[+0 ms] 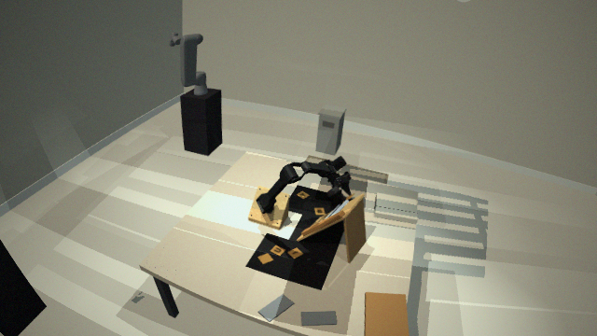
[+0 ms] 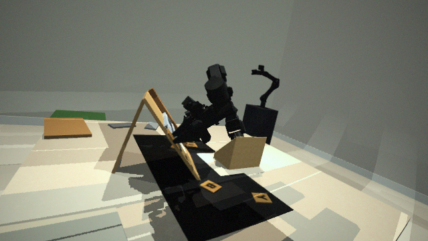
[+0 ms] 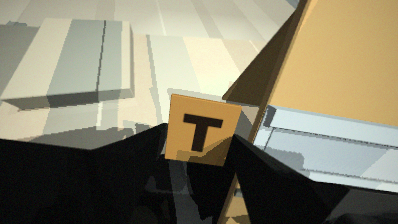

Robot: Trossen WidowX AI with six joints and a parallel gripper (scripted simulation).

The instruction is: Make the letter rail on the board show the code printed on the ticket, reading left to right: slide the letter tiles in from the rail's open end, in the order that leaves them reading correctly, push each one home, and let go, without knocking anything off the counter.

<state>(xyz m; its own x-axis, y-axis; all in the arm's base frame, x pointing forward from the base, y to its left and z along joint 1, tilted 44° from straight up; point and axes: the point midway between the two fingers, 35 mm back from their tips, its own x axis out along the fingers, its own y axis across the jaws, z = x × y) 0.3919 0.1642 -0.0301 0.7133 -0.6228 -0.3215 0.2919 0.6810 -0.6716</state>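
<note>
Now: the white ticket 170 mm to the right of my gripper tip, 120 mm behind it and 90 mm below it. Also, from my gripper tip: letter tile marked t: right at my gripper tip; black mat: 210 mm behind, 170 mm below, 140 mm to the right; pale grey box: 300 mm ahead, 220 mm to the left, 150 mm below.
</note>
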